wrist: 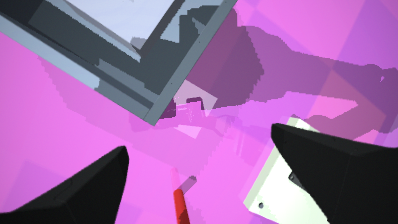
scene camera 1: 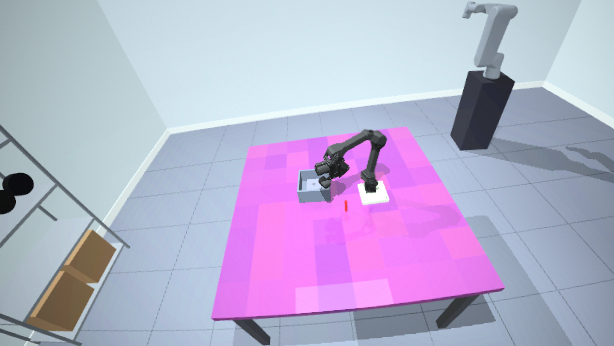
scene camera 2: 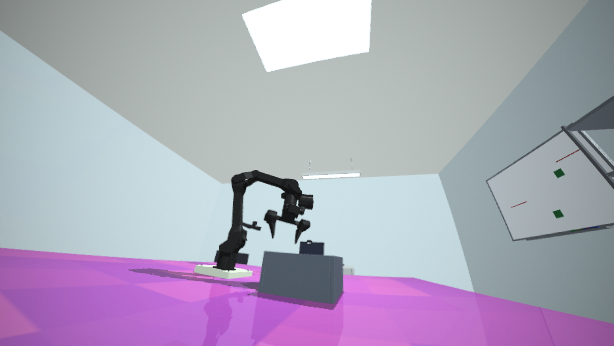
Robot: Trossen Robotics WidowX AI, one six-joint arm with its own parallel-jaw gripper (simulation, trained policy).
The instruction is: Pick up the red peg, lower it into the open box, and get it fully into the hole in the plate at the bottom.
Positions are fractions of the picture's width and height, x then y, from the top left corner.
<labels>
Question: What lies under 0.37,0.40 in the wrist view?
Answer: A grey box.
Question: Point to a grey box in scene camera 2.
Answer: At 0.52,0.80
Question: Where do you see a grey box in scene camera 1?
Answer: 0.50,0.57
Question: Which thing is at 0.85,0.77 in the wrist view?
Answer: My gripper.
</labels>
